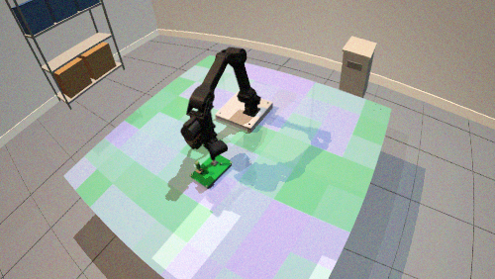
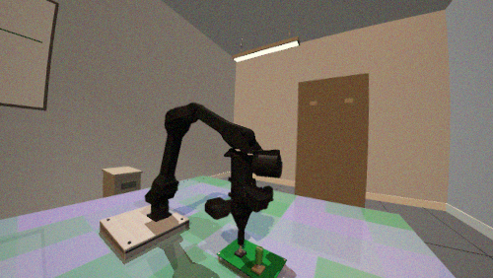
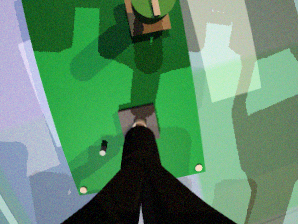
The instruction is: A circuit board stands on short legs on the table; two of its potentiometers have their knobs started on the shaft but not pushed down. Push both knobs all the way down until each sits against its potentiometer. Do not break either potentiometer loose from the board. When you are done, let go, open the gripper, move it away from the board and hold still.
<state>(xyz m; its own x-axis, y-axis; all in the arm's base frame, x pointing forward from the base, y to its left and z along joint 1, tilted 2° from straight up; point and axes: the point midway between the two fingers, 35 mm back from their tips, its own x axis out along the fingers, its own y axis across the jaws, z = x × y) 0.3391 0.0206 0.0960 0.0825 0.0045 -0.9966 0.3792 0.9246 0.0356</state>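
My gripper tip is 6 cm short of the potentiometer knob, 3 cm to the left of it and 2 cm above it. From my gripper tip the other things lie so: dark knob: 2 cm below.
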